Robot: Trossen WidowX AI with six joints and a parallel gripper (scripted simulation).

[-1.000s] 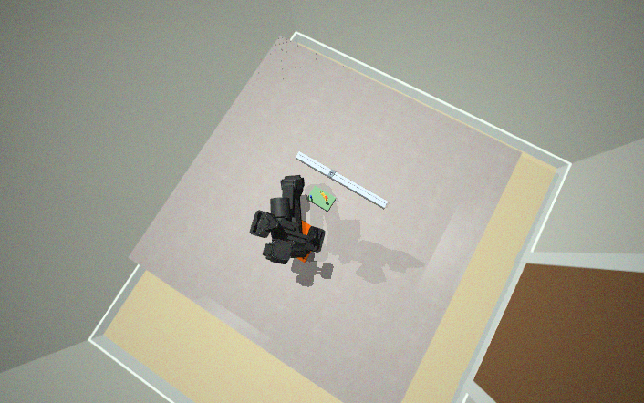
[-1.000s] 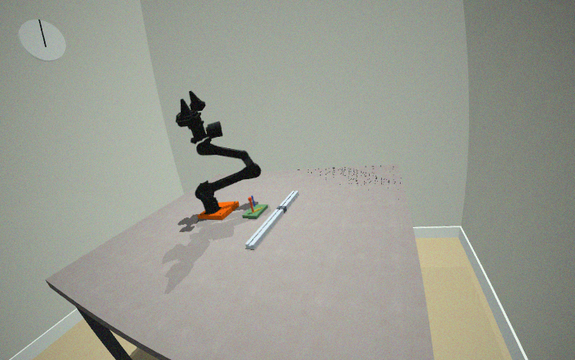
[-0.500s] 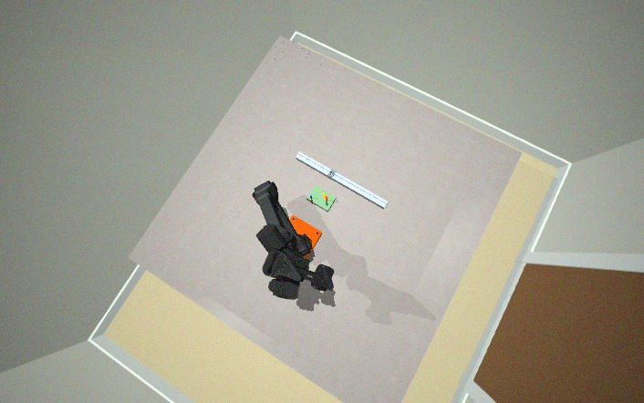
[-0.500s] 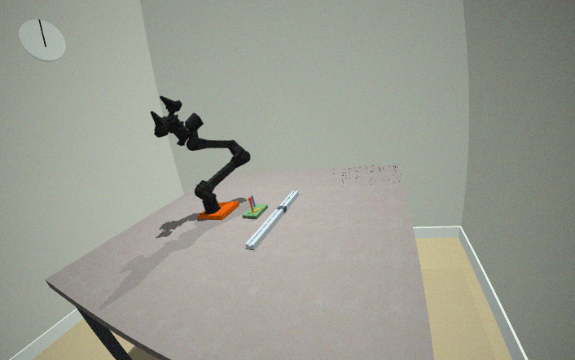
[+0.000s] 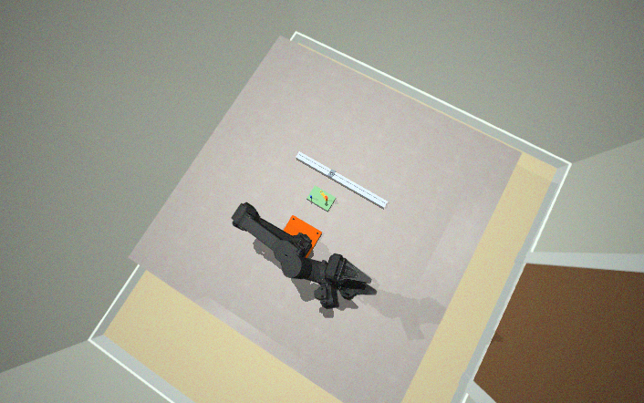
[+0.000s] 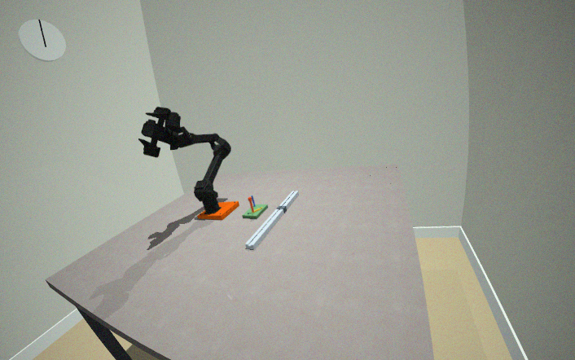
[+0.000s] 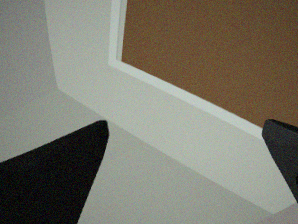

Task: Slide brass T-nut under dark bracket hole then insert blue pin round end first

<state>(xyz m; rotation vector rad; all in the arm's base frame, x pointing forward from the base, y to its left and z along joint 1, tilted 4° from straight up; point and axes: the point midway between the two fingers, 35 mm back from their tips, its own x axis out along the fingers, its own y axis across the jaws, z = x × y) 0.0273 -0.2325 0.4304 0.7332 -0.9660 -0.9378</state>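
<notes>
Right now the brass T-nut is 23 cm ahead of my gripper tip, 27 cm to the left of it and 42 cm below it. Also, from my gripper tip: blue pin 19 cm ahead, 31 cm to the left, 44 cm below; then green tray 20 cm ahead, 30 cm to the left, 46 cm below; then aluminum rail 33 cm ahead, 27 cm to the left, 45 cm below.
</notes>
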